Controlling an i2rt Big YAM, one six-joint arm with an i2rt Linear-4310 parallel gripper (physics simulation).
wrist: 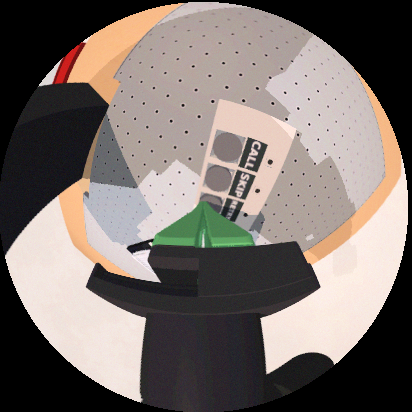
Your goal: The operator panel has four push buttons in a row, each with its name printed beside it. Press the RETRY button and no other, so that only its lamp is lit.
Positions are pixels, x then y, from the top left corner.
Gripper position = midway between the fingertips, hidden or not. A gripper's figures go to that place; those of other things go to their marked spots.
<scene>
My gripper (202, 206): 0.13 m from the lens. An operator panel (265, 140) is 0.12 m from the lens.
</scene>
